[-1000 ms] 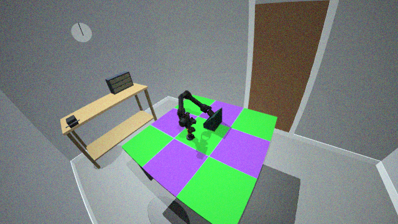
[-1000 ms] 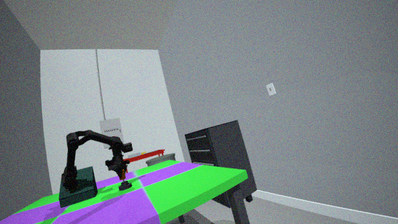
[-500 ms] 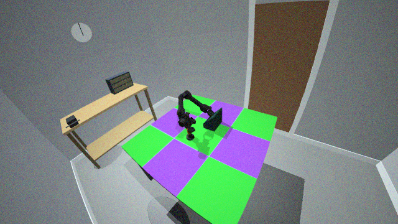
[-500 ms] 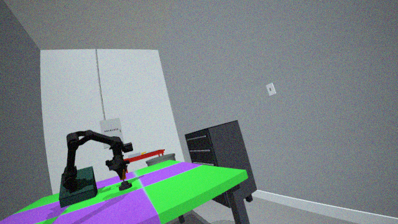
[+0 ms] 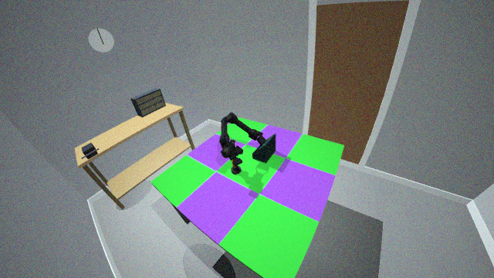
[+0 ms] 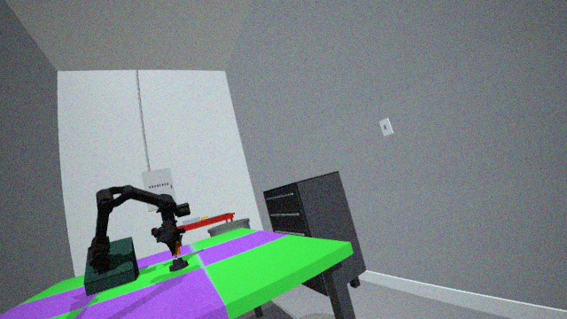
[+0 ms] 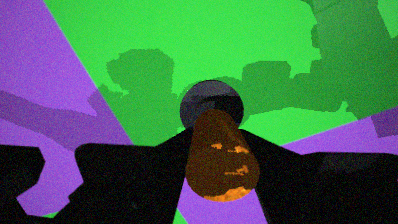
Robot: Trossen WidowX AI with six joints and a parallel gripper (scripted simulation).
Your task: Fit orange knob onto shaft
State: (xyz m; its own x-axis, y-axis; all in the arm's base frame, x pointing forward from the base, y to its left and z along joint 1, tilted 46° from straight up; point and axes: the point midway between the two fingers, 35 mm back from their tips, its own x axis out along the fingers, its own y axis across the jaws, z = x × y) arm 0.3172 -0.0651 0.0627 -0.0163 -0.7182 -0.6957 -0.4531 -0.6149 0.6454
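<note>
My gripper tip is now 3 cm below the orange knob. The rest, counted from my gripper tip: pedestal 4 cm below.
</note>
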